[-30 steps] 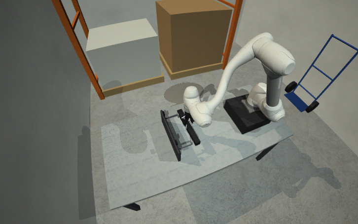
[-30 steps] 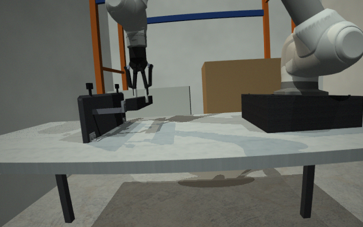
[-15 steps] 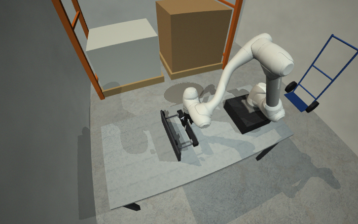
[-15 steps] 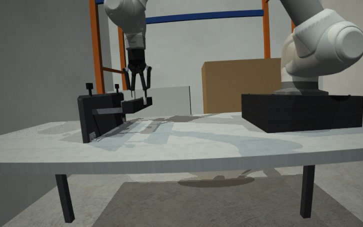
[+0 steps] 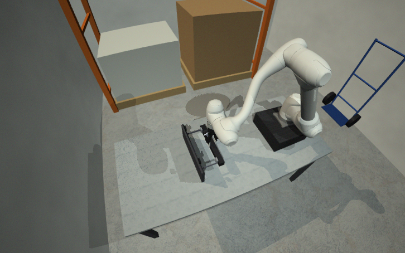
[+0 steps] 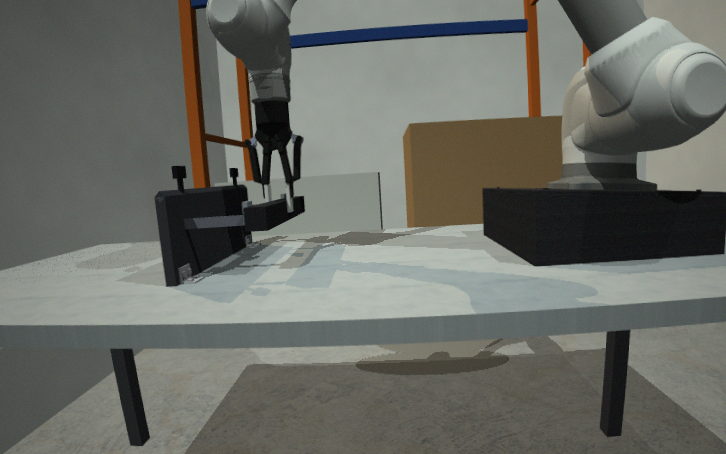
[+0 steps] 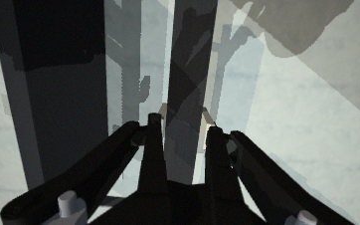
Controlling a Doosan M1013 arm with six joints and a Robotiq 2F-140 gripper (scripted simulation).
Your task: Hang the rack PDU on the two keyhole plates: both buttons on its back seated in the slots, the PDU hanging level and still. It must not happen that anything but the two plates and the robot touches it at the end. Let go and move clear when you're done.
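The rack PDU lies 3 cm below my hand and 2 cm ahead of it. Also, from my hand: mounting board (16 cm ahead, 5 cm below, 2 cm to the left).
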